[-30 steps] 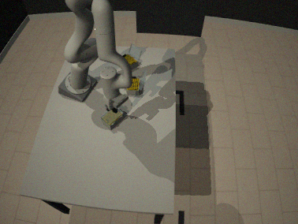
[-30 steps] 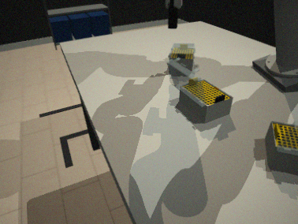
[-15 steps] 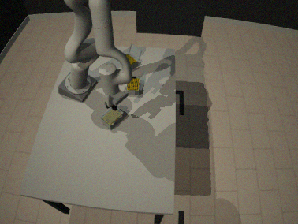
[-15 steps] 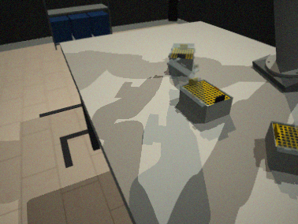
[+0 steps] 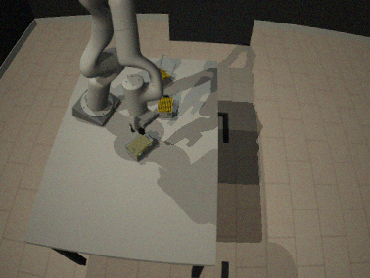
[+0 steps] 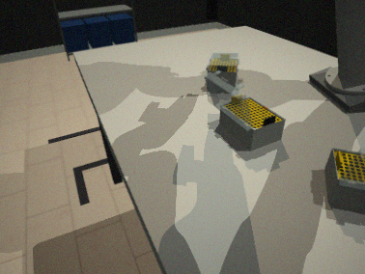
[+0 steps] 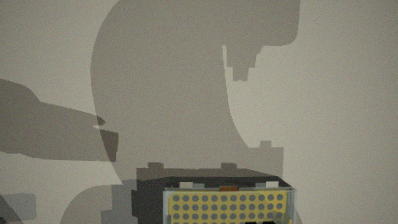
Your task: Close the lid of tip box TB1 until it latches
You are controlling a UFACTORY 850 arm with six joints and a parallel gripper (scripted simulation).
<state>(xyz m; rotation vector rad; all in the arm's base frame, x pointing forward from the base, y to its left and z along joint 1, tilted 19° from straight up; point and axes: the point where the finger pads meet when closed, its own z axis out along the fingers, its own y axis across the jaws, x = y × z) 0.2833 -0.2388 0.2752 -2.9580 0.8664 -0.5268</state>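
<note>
My hand is 15 cm above the clear lid, 3 cm past it and 2 cm to the right of it. From my hand the other things lie so: tip box: 16 cm below, 3 cm behind, 2 cm to the left; then label: 50 cm to the left, 20 cm below, 7 cm behind; then rack: 15 cm below, 3 cm behind, 2 cm to the left.
</note>
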